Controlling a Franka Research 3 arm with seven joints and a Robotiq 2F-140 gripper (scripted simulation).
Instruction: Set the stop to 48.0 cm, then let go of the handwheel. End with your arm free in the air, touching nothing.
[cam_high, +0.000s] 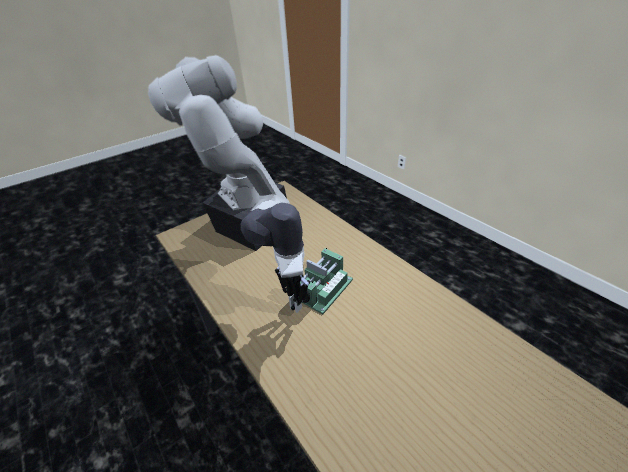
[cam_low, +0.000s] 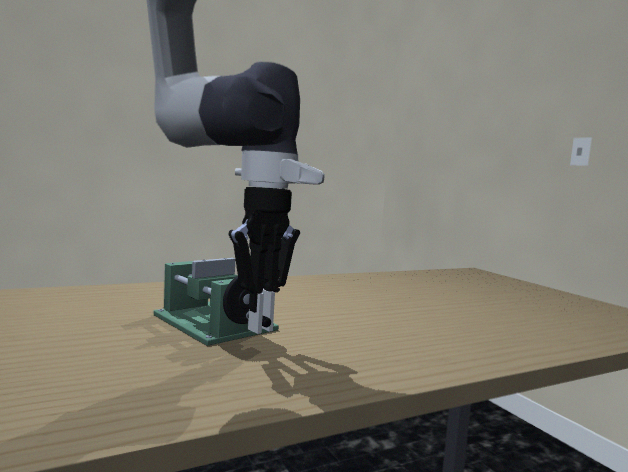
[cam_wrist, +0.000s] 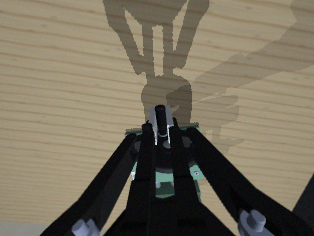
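Now: the black handwheel 20 mm to the left of my hand and 10 mm below it. Round my hand: stop block 140 mm to the left, 30 mm above, 10 mm behind.
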